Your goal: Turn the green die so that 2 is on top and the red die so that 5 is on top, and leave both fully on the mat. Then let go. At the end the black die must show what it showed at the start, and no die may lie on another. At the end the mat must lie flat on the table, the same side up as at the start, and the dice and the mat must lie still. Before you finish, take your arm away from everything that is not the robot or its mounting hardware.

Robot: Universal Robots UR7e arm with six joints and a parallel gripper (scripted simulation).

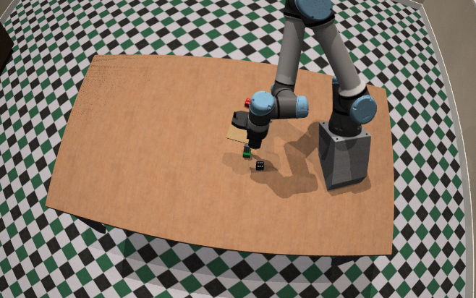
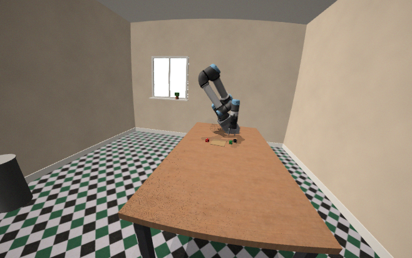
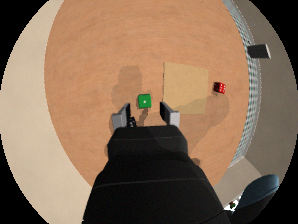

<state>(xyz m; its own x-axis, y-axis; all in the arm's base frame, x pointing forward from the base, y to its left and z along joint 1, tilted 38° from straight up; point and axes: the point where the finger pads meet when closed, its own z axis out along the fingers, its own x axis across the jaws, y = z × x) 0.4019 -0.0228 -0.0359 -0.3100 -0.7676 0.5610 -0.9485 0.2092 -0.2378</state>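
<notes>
The green die lies 9 cm below my hand. Also, from my hand: black die: 9 cm below, 6 cm to the left, 5 cm behind; then tan mat: 12 cm to the right, 11 cm below, 1 cm behind; then red die: 24 cm to the right, 9 cm below, 4 cm behind.
</notes>
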